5 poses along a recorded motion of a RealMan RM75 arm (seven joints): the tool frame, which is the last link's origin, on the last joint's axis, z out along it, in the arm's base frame.
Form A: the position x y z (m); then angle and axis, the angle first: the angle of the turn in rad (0 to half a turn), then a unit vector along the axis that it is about.
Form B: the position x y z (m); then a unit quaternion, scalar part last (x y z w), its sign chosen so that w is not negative. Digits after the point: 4 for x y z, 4 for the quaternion.
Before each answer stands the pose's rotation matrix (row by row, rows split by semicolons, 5 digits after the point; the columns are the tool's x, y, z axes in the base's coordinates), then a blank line. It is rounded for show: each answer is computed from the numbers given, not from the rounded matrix.
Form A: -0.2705 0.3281 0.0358 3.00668 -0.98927 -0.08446 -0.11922
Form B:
0.95750 0.18238 0.22345; 0.15031 -0.97671 0.15311; 0.24617 -0.11301 -0.96262

-0.2705 0.3281 0.0358 -0.9870 -0.0843 -0.1189 0.0674
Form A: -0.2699 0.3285 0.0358 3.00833 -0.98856 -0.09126 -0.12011
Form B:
0.95469 0.19559 0.22429; 0.16367 -0.97455 0.15317; 0.24854 -0.10952 -0.96241

-0.2699 0.3285 0.0358 -0.9864 -0.0911 -0.1198 0.0666
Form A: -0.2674 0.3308 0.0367 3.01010 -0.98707 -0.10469 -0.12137
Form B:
0.94884 0.22169 0.22484; 0.18987 -0.96954 0.15472; 0.25229 -0.10412 -0.96203

-0.2674 0.3308 0.0367 -0.9849 -0.1045 -0.1211 0.0657
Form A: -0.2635 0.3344 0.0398 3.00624 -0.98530 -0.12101 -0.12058
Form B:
0.94190 0.25364 0.22020; 0.22110 -0.96170 0.16201; 0.25286 -0.10391 -0.96191

-0.2635 0.3344 0.0398 -0.9830 -0.1207 -0.1203 0.0676
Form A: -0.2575 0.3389 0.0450 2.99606 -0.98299 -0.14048 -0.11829
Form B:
0.93290 0.29188 0.21096; 0.25757 -0.95017 0.17561; 0.25170 -0.10949 -0.96159

-0.2575 0.3389 0.0450 -0.9804 -0.1401 -0.1180 0.0727
